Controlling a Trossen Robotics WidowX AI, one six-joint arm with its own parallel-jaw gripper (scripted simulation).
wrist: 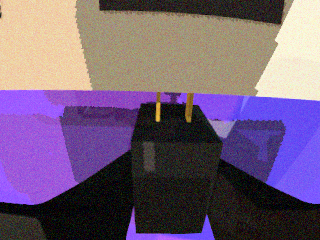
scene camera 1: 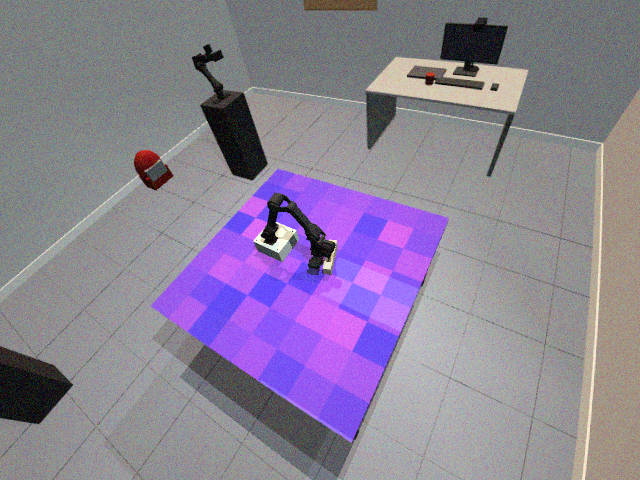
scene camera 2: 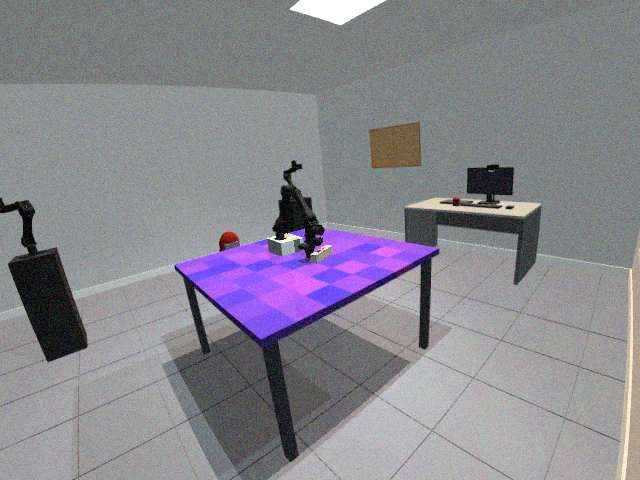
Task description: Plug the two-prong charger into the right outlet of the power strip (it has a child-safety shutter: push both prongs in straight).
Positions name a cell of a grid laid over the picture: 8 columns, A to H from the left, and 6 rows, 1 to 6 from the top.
Scene:
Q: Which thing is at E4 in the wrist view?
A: A two-prong charger.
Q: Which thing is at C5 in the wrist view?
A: My gripper.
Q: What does my gripper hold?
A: A two-prong charger.

